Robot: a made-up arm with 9 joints.
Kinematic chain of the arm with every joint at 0, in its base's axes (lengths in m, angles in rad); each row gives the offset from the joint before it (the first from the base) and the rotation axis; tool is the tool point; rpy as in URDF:
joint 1: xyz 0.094 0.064 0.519 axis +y
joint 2: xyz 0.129 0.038 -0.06 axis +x
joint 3: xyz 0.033 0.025 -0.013 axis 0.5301 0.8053 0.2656
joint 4: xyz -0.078 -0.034 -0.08 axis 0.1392 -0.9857 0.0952
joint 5: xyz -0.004 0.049 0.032 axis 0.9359 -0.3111 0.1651
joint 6: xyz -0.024 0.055 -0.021 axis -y
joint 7: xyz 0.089 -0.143 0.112 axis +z
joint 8: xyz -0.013 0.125 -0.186 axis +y
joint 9: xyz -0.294 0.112 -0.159 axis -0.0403 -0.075 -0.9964
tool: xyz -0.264 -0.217 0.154 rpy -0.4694 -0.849 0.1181
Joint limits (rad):
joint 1: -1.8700..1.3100
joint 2: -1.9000..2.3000
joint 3: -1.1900..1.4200
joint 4: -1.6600..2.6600
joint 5: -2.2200..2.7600
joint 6: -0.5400..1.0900
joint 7: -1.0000..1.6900
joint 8: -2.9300..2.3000
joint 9: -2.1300..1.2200
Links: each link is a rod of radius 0.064 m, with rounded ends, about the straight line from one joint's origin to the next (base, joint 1, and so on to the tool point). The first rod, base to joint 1, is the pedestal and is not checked.
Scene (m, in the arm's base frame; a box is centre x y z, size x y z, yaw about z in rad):
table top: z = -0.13
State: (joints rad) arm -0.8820 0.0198 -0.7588 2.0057 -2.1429 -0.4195 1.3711 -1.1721 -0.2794
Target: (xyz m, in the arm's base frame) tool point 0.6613 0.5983 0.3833
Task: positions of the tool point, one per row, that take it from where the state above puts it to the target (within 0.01 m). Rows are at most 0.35 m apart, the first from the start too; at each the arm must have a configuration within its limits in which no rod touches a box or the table.
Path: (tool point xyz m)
1: 0.7940 -0.0134 0.1343
2: 0.8063 0.3199 0.2387
3: 0.6613 0.5983 0.3833

